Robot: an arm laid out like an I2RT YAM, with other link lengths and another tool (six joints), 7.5 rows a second.
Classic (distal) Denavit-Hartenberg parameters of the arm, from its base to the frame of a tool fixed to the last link. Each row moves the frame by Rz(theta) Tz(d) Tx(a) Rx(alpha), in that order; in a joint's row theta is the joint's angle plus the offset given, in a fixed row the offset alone. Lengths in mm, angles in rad.
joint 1: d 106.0  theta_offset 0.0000  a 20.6  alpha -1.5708
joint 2: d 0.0  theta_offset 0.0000  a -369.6  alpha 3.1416
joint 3: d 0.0  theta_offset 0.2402  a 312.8  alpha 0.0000
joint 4: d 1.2  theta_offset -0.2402  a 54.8  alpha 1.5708
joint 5: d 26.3  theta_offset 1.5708  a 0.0  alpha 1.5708
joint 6: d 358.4  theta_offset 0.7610  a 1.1  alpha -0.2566
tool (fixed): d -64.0  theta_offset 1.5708  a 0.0  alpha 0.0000
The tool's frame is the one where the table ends.
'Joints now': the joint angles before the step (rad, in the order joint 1, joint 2, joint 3, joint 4, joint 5, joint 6). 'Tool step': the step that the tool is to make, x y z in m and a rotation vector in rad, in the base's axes. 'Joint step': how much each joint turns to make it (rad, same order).
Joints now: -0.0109, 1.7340, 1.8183, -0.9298, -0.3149, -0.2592
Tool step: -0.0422, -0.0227, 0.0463, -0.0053, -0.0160, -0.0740
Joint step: -0.0206, -0.0987, 0.0356, -0.1072, 0.0397, 0.0378
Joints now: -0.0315, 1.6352, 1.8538, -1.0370, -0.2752, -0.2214
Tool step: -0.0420, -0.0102, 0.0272, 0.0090, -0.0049, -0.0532
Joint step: -0.0076, -0.0904, -0.0002, -0.0750, 0.0248, 0.0408
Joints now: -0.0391, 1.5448, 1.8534, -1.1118, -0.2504, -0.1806
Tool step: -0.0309, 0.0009, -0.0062, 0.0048, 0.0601, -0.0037
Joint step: -0.0002, -0.0288, -0.0007, -0.0872, 0.0006, 0.0044
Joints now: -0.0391, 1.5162, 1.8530, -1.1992, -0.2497, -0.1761
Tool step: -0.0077, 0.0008, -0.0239, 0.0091, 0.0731, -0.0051
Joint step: 0.0004, 0.0168, -0.0195, -0.0350, -0.0015, 0.0084
